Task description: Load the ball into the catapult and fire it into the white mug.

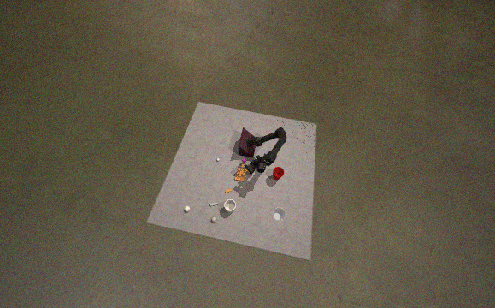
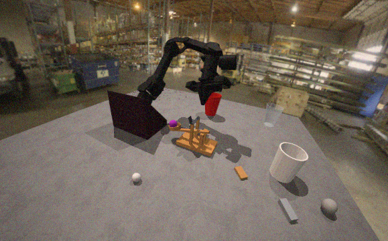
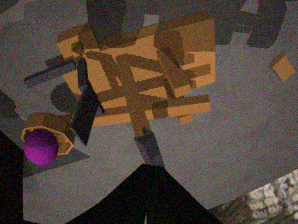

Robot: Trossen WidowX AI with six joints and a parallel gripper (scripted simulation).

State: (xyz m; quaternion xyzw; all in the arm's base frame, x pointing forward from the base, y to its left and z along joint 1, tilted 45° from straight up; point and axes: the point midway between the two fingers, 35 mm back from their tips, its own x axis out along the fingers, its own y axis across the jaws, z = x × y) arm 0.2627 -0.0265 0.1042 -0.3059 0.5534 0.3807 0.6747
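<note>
My gripper tip is now 100 mm past the purple ball, 80 mm above it and 50 mm to the left of it. Round my gripper tip: orange block (190 mm ahead, 140 mm to the right, 140 mm below); then catapult (90 mm below, 40 mm to the right, 20 mm behind); then red cup (260 mm to the left, 110 mm below, 10 mm behind).
</note>
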